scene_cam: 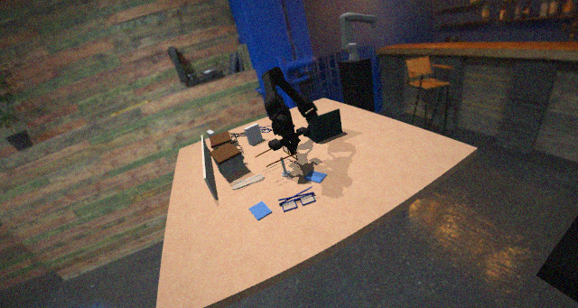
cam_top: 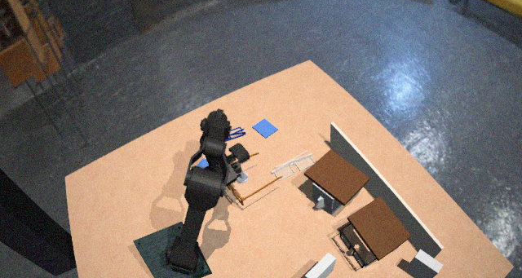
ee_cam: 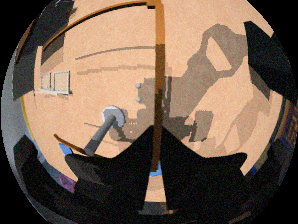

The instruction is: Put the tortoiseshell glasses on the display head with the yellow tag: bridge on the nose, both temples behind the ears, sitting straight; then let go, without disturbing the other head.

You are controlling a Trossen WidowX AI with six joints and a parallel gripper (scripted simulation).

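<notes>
My gripper tip is 60 mm short of the short grey post, 40 mm above it and 20 mm to the right of it. Also, from my gripper tip: grey display head (260 mm ahead, 210 mm to the right, 10 mm below); long upright panel (390 mm ahead, 320 mm to the right, 10 mm below).
</notes>
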